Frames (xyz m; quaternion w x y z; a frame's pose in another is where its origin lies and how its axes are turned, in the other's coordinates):
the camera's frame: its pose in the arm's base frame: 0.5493 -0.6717 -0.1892 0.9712 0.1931 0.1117 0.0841
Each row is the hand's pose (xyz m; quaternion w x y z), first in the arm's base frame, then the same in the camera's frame.
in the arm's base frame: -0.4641 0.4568 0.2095 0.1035 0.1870 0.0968 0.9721
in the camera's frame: -0.8143 1.3072 -0.2958 0.2292 0.0612 0.2544 0.9375
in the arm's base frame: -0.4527 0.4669 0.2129 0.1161 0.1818 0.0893 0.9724
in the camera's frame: -0.8019 1.3164 -0.2935 0.2396 0.0530 0.2462 0.9376
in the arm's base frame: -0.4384 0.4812 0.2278 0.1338 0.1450 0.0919 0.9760
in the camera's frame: -0.7880 1.3336 -0.2816 0.2503 0.0137 0.2506 0.9351
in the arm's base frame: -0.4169 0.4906 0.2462 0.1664 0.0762 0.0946 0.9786
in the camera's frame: -0.7688 1.3468 -0.2630 0.2692 -0.0595 0.2558 0.9266
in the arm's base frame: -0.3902 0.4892 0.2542 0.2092 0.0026 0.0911 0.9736
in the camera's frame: -0.7449 1.3455 -0.2487 0.2957 -0.1390 0.2529 0.9106
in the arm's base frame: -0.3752 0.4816 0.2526 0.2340 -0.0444 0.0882 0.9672
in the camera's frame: -0.7317 1.3361 -0.2436 0.3099 -0.1889 0.2500 0.8977
